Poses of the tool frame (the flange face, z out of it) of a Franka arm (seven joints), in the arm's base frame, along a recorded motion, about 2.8 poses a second.
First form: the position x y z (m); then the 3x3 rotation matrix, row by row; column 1 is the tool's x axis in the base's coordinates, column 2 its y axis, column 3 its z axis. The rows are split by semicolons.
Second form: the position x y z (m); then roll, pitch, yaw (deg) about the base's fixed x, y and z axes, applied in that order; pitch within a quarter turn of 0, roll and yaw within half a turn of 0. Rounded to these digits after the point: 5 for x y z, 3 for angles.
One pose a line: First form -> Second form
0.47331 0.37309 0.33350; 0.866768 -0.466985 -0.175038; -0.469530 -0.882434 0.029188; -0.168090 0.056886 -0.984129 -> 0.47331 0.37309 0.33350 176.692 9.677 -28.445
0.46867 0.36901 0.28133; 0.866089 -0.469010 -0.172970; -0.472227 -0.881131 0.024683; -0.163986 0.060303 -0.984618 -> 0.46867 0.36901 0.28133 176.495 9.438 -28.601
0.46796 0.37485 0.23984; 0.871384 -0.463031 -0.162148; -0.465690 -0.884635 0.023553; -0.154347 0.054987 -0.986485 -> 0.46796 0.37485 0.23984 176.810 8.879 -28.121
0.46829 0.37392 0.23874; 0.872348 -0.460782 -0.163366; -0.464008 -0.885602 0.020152; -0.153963 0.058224 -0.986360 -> 0.46829 0.37392 0.23874 176.622 8.857 -28.009
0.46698 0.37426 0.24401; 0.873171 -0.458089 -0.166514; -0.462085 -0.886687 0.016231; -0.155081 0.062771 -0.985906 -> 0.46698 0.37426 0.24401 176.357 8.921 -27.888
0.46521 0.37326 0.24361; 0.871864 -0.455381 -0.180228; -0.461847 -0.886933 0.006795; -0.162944 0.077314 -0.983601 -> 0.46521 0.37326 0.24361 175.506 9.378 -27.911
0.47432 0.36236 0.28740; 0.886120 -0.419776 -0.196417; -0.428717 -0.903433 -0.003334; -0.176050 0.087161 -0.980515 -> 0.47432 0.36236 0.28740 174.920 10.140 -25.818
